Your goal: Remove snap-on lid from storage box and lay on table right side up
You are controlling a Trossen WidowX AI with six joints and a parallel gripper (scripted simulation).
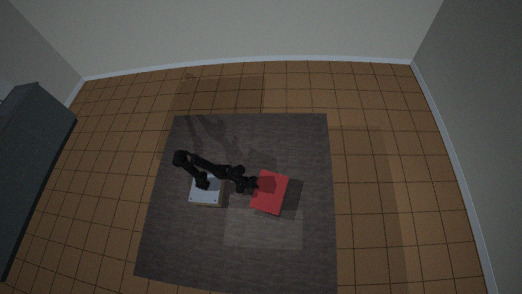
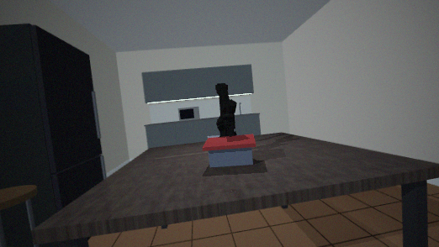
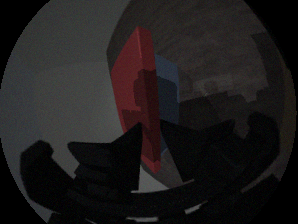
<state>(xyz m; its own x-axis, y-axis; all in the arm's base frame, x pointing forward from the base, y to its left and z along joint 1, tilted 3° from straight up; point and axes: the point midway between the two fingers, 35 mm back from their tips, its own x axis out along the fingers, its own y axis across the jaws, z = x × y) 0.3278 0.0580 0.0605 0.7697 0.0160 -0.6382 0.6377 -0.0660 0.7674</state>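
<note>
Now: the red lid 8 cm ahead of my gripper tip. From my gripper tip the other things lie so: storage box 7 cm ahead, 6 cm below.
</note>
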